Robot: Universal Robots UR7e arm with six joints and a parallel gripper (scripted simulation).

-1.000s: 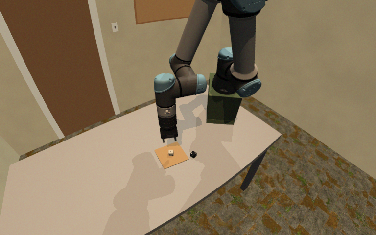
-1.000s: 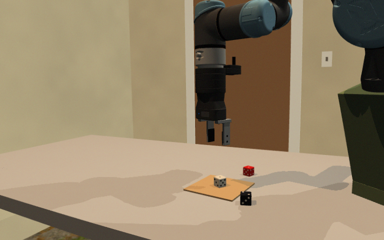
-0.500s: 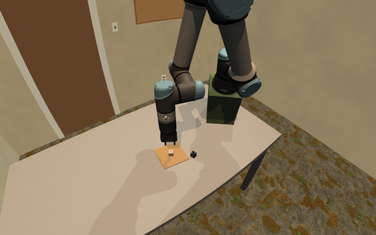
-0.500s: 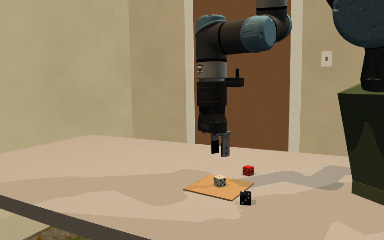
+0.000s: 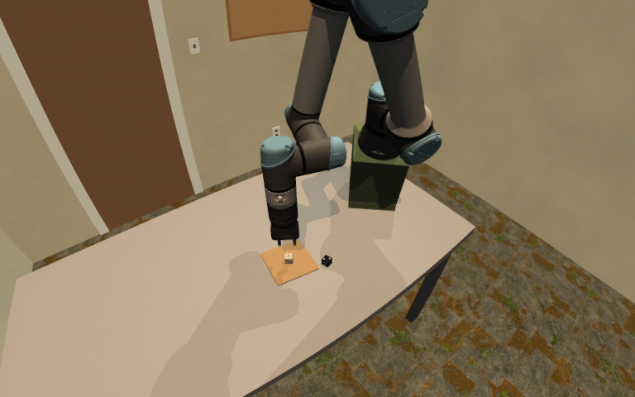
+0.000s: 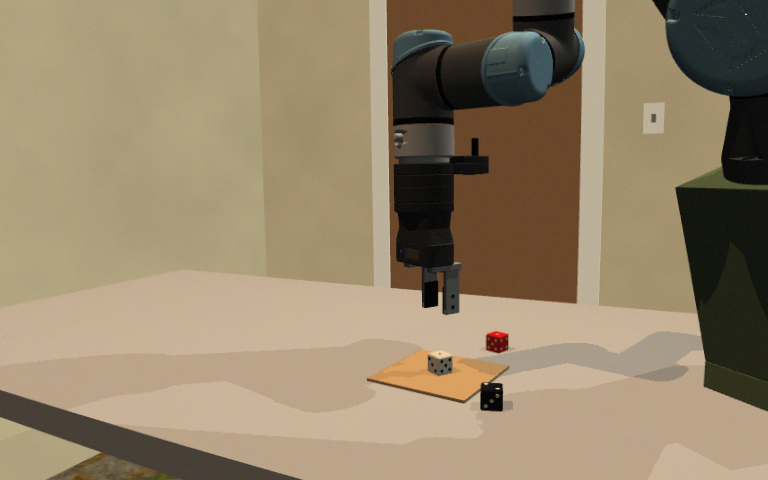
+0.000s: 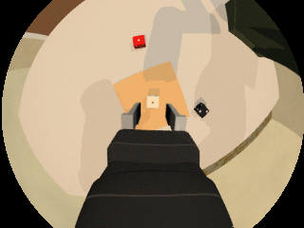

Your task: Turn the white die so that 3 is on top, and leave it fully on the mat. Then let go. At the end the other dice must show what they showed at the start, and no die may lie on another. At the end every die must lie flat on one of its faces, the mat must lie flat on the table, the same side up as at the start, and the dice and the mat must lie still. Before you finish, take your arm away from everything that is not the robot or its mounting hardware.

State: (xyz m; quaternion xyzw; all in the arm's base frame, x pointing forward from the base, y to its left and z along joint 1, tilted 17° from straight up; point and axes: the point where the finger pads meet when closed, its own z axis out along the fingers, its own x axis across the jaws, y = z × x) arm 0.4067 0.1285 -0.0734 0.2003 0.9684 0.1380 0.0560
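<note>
Right now my hand is 9 cm above the white die. From my hand the other things lie so: orange mat 10 cm below; then black die 10 cm behind, 6 cm to the left, 9 cm below; then red die 2 cm behind, 14 cm to the right, 9 cm below.
</note>
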